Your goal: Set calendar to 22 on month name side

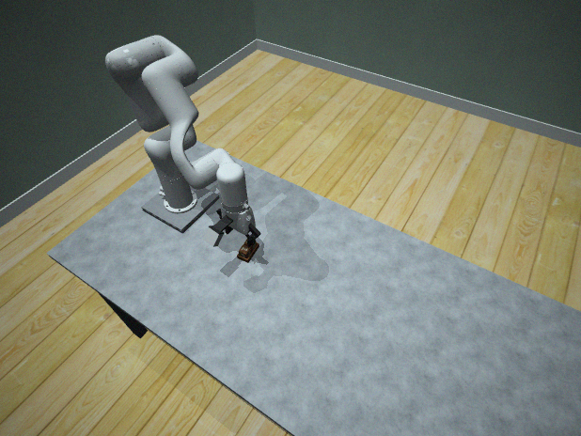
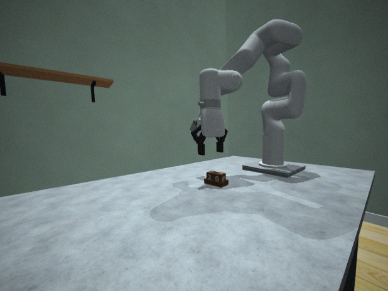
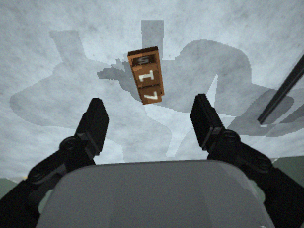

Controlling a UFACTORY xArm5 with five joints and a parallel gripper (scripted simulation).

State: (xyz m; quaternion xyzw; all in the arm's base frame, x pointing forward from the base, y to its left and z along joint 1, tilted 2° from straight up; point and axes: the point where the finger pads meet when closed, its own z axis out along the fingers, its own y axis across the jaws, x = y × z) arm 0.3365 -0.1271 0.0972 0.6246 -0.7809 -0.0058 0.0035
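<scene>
Now: the date cube 1 cm to the left of my hand and 9 cm below it. The rest, counted from my hand: brown calendar tray 2 cm to the left, 11 cm below.
</scene>
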